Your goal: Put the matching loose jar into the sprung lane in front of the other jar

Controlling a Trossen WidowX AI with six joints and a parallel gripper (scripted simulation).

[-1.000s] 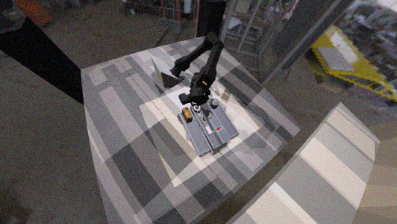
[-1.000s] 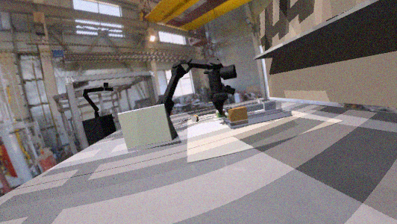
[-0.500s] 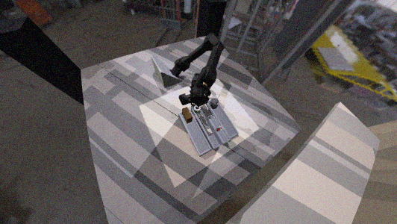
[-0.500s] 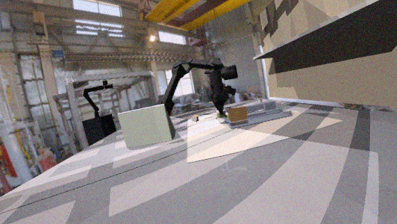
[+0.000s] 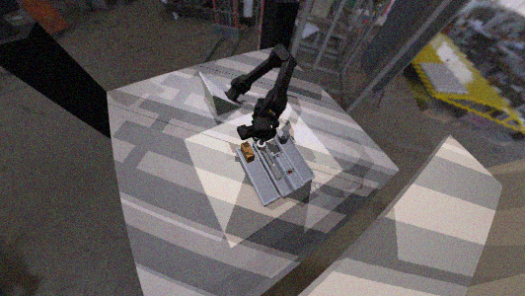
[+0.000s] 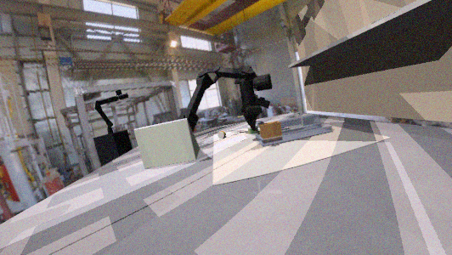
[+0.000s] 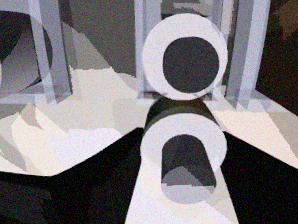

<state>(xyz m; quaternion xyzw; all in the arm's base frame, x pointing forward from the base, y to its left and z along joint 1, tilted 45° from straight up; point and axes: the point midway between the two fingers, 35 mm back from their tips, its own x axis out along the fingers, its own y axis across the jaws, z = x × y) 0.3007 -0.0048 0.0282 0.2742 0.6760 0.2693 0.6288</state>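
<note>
Now: gripper tip 50 mm short of the orange box, 80 mm to the left of it and 10 mm above it. From my gripper tip the other things lie so: grey cylinder: 50 mm ahead, 130 mm to the left, 20 mm below; sprung lane: 190 mm ahead, 20 mm to the left, 30 mm below.
</note>
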